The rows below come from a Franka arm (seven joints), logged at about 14 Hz.
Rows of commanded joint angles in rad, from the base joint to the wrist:
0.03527, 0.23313, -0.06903, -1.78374, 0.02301, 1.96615, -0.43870
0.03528, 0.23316, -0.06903, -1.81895, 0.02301, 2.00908, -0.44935
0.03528, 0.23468, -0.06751, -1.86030, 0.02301, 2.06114, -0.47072
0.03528, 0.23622, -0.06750, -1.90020, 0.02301, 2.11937, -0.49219
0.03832, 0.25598, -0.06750, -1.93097, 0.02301, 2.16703, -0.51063
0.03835, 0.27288, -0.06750, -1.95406, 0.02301, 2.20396, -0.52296
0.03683, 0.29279, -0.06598, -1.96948, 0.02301, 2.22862, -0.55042
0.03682, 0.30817, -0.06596, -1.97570, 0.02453, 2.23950, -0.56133
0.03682, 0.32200, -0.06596, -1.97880, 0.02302, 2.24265, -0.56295
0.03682, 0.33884, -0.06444, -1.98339, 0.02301, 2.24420, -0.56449
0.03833, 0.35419, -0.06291, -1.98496, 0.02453, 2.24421, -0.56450
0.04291, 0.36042, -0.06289, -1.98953, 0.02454, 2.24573, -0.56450
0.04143, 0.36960, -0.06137, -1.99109, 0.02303, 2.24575, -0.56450
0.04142, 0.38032, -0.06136, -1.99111, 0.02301, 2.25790, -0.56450
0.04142, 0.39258, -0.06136, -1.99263, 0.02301, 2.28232, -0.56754
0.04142, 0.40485, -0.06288, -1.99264, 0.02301, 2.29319, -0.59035
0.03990, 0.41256, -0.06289, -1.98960, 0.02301, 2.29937, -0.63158
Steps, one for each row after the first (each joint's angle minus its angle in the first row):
0.00001, 0.00003, 0.00000, -0.03521, 0.00000, 0.04293, -0.01065
0.00001, 0.00155, 0.00152, -0.07656, 0.00000, 0.09499, -0.03202
0.00001, 0.00309, 0.00153, -0.11646, 0.00000, 0.15322, -0.05349
0.00305, 0.02285, 0.00153, -0.14723, 0.00000, 0.20088, -0.07193
0.00308, 0.03975, 0.00153, -0.17032, 0.00000, 0.23781, -0.08426
0.00156, 0.05966, 0.00305, -0.18574, 0.00000, 0.26247, -0.11172
0.00155, 0.07504, 0.00307, -0.19196, 0.00152, 0.27335, -0.12263
0.00155, 0.08887, 0.00307, -0.19506, 0.00001, 0.27650, -0.12425
0.00155, 0.10571, 0.00459, -0.19965, 0.00000, 0.27805, -0.12579
0.00306, 0.12106, 0.00612, -0.20122, 0.00152, 0.27806, -0.12580
0.00764, 0.12729, 0.00614, -0.20579, 0.00153, 0.27958, -0.12580
0.00616, 0.13647, 0.00766, -0.20735, 0.00002, 0.27960, -0.12580
0.00615, 0.14719, 0.00767, -0.20737, 0.00000, 0.29175, -0.12580
0.00615, 0.15945, 0.00767, -0.20889, 0.00000, 0.31617, -0.12884
0.00615, 0.17172, 0.00615, -0.20890, 0.00000, 0.32704, -0.15165
0.00463, 0.17943, 0.00614, -0.20586, 0.00000, 0.33322, -0.19288

